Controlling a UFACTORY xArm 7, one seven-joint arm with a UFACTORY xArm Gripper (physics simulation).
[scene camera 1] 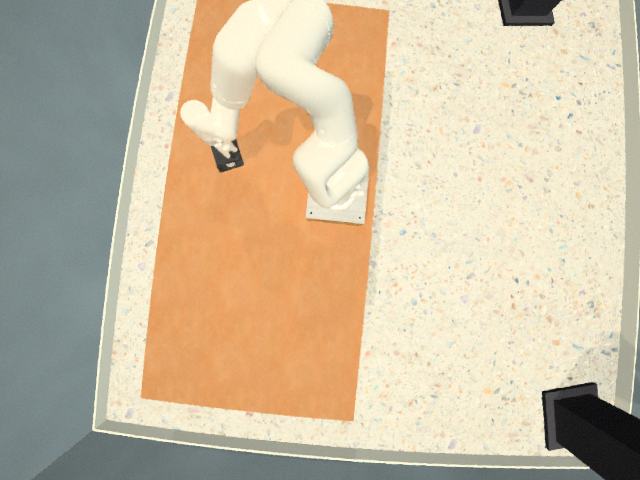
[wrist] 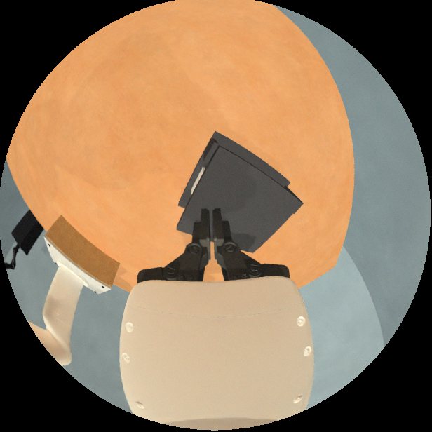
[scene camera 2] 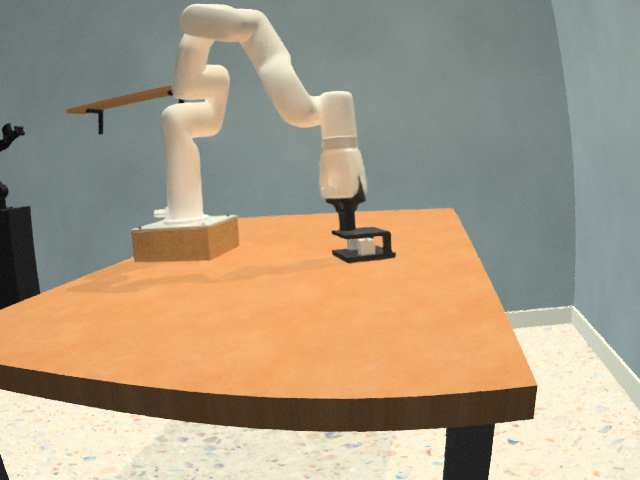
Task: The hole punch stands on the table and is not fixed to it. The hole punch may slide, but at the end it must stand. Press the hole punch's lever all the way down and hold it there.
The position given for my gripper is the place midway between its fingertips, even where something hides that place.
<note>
I see my gripper (wrist: 211,219) and a black hole punch (scene camera 2: 358,250).
The black hole punch also shows in the wrist view (wrist: 217,138).
</note>
